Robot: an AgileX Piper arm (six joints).
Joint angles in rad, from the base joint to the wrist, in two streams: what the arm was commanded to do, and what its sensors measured. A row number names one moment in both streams.
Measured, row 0:
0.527, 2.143, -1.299, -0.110, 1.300, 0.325
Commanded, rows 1 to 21:
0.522, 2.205, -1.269, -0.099, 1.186, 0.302
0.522, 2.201, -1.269, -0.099, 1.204, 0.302
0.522, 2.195, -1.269, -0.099, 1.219, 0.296
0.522, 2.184, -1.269, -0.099, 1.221, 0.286
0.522, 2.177, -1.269, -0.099, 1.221, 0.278
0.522, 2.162, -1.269, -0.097, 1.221, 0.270
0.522, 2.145, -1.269, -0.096, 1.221, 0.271
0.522, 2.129, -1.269, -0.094, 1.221, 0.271
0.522, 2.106, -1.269, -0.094, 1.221, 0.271
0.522, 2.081, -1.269, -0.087, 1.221, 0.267
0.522, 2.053, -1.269, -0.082, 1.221, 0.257
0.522, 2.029, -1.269, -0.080, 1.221, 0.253
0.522, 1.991, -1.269, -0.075, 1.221, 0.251
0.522, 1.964, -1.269, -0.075, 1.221, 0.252
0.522, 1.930, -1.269, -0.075, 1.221, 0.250
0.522, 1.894, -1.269, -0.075, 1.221, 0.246
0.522, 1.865, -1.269, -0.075, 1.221, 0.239
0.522, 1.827, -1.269, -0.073, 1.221, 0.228
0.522, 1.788, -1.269, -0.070, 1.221, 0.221
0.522, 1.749, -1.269, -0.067, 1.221, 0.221
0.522, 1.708, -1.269, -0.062, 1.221, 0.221
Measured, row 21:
0.527, 1.848, -1.270, -0.070, 1.217, 0.240
